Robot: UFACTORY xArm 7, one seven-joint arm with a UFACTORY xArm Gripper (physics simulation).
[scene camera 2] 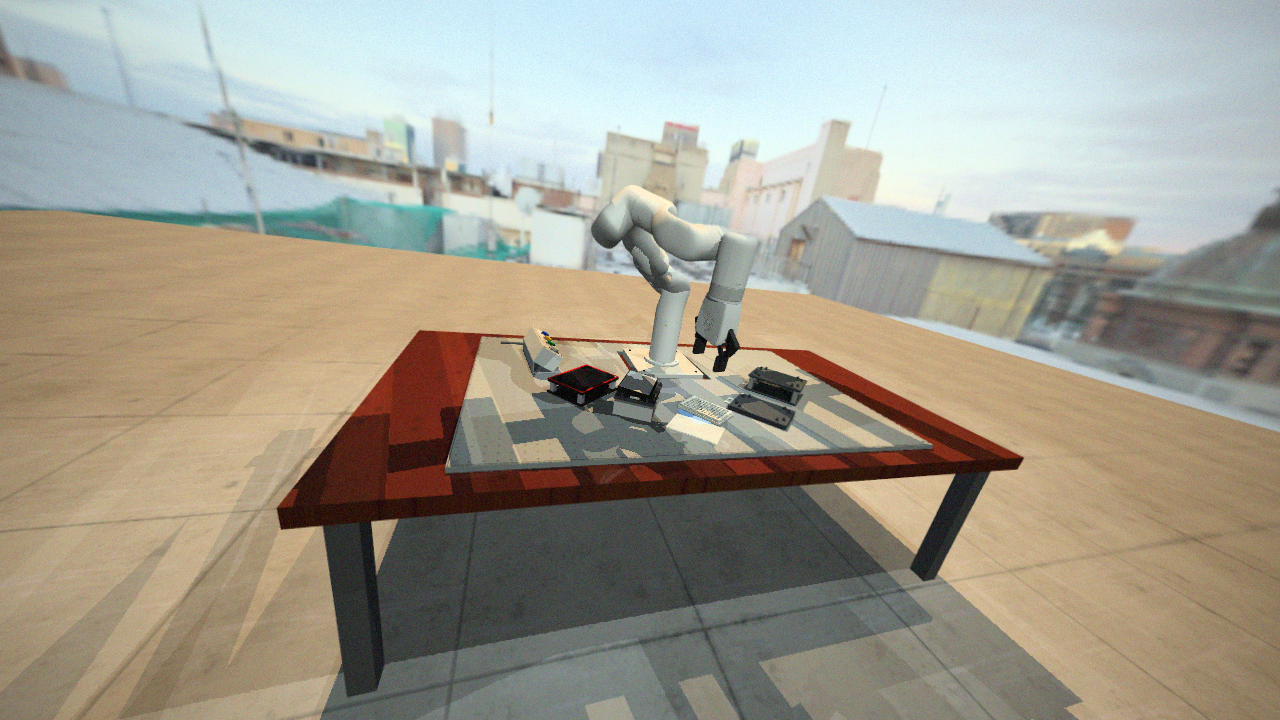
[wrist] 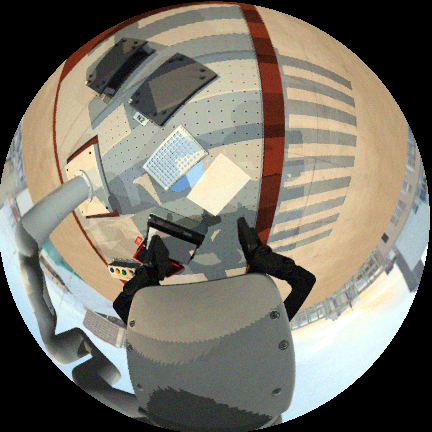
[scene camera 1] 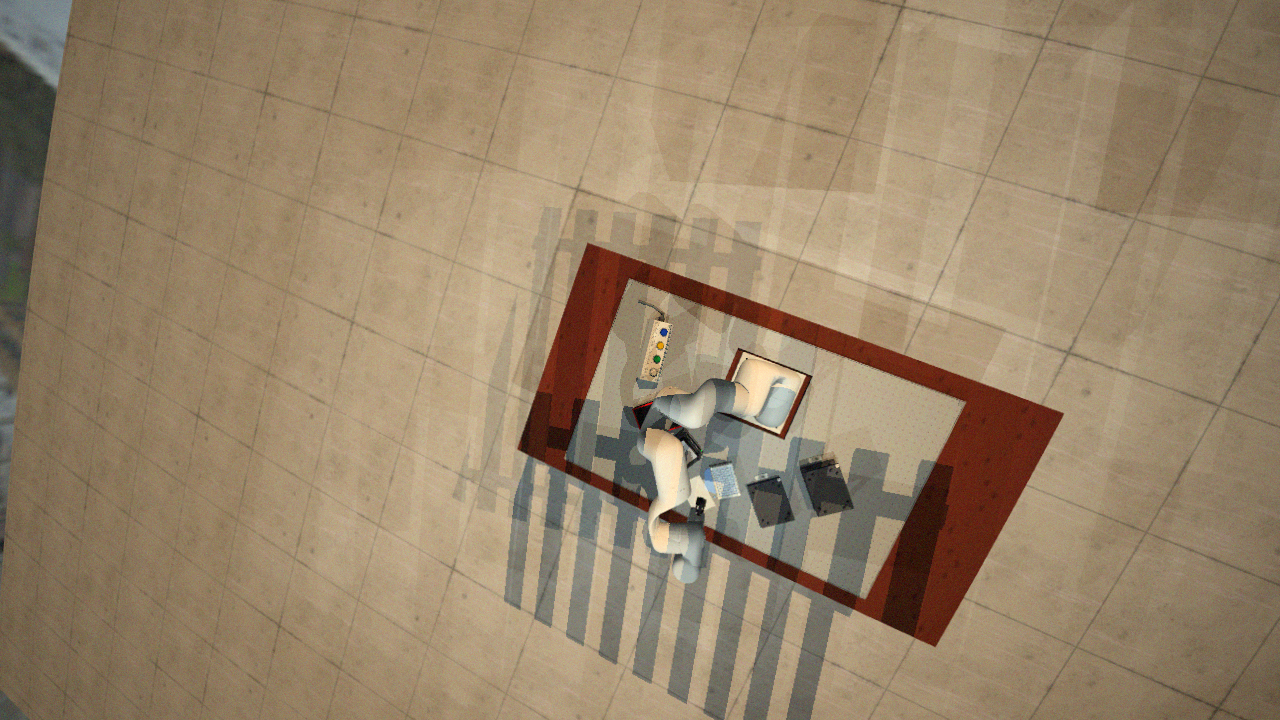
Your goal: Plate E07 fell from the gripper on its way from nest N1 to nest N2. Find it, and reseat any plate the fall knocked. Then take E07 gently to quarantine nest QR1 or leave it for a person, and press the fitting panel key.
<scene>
The gripper [scene camera 2: 707, 362] is open, holding nothing. Also in view: a flat white lid [scene camera 2: 701, 431]. Also in view: a clear well plate [scene camera 1: 723, 475], a button box [scene camera 1: 658, 334] and a dark device [wrist: 161, 216].
The flat white lid also shows in the wrist view [wrist: 222, 179]. The clear well plate also shows in the wrist view [wrist: 179, 151]. The gripper also shows in the wrist view [wrist: 198, 236].
</scene>
